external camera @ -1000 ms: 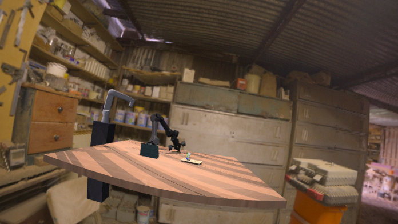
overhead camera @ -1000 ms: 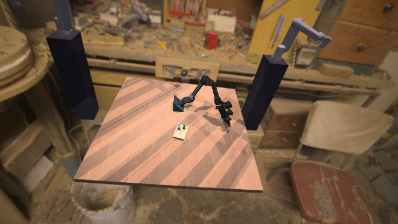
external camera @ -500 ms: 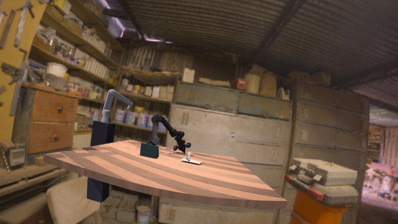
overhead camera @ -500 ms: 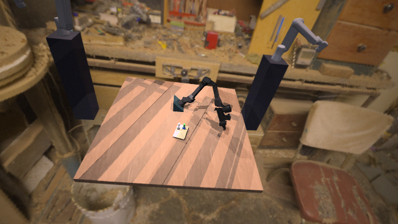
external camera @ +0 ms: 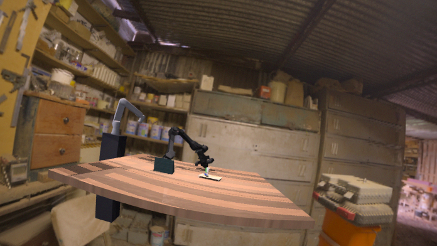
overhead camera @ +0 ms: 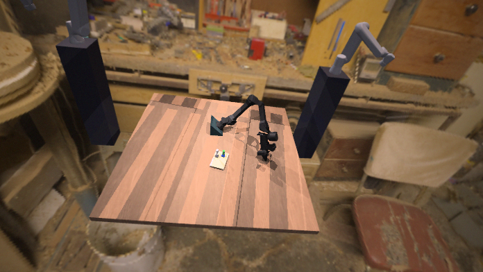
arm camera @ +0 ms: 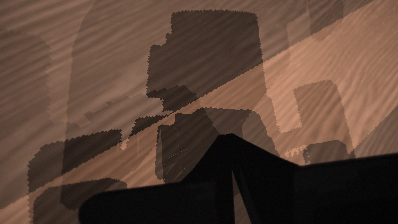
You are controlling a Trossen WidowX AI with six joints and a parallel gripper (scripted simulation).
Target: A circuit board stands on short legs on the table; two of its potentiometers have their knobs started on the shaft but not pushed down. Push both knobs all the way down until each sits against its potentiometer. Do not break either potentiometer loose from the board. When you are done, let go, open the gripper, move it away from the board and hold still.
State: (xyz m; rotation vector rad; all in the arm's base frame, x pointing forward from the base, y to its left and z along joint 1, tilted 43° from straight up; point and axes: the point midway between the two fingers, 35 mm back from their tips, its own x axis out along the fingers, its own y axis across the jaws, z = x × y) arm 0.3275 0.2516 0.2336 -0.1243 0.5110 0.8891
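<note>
Right now the green knob is 32 cm to the right of my gripper tip, 5 cm above it and 2 cm behind it. The rest, counted from my gripper tip: potentiometer with knob (37 cm to the right, 5 cm above, 2 cm behind); grey knob (37 cm to the right, 7 cm above, 1 cm behind).
</note>
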